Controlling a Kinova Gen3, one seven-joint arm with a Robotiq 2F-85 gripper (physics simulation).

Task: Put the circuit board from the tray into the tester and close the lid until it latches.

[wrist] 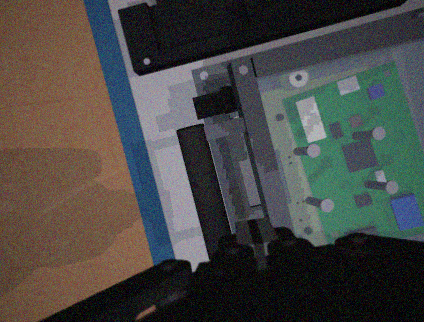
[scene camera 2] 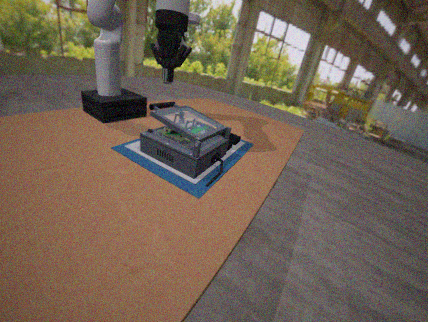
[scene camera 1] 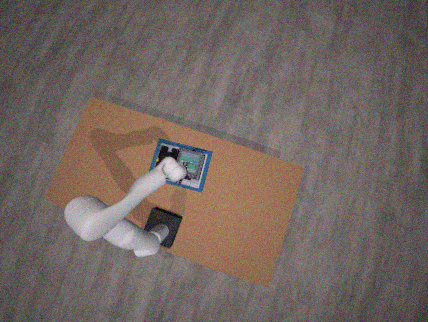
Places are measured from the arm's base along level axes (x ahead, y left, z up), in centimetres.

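Where they show: gripper, fingertip midpoint: (wrist: 254,243) (scene camera 2: 167,83); arm's base, origin of the base link: (scene camera 2: 109,93) (scene camera 1: 161,231).
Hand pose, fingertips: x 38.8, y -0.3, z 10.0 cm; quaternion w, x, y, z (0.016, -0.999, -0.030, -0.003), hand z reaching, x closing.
Each offset is from my fingertips to the top centre of the thing. "pt": to the spot under its first point. Level surfaces: height alone.
The tester {pt dz -7.9, dx +11.2, dy -3.6 cm} (scene camera 1: 198,161) (scene camera 2: 167,154) is a dark grey box. Its clear lid {dz -5.4, dx +6.3, dy +2.0 cm} (scene camera 2: 192,120) (wrist: 257,150) is tilted partly open, with the handle side raised. The lid's black handle bar {pt dz -6.1, dx -1.0, dy -0.3 cm} (scene camera 2: 162,105) (wrist: 200,190) runs along that edge. The green circuit board (scene camera 1: 188,164) (wrist: 360,155) lies in the tester under the lid, seen through the clear panel with several pins above it. My gripper (scene camera 2: 168,77) (wrist: 254,243) is shut and empty. It hangs above the raised handle side, with a visible gap in scene camera 2. The arm hides its fingertips in scene camera 1.
A black tray-like part (scene camera 1: 167,151) (wrist: 275,30) lies beside the tester. Both are on a white sheet with a blue border (scene camera 1: 206,172) (scene camera 2: 200,191) (wrist: 125,125). A black cable {pt dz -17.5, dx +20.2, dy +3.0 cm} (scene camera 2: 221,170) lies at the tester's side. The black robot base (scene camera 1: 173,220) (scene camera 2: 115,106) stands on the brown table {dz -18.4 cm} (scene camera 1: 240,210).
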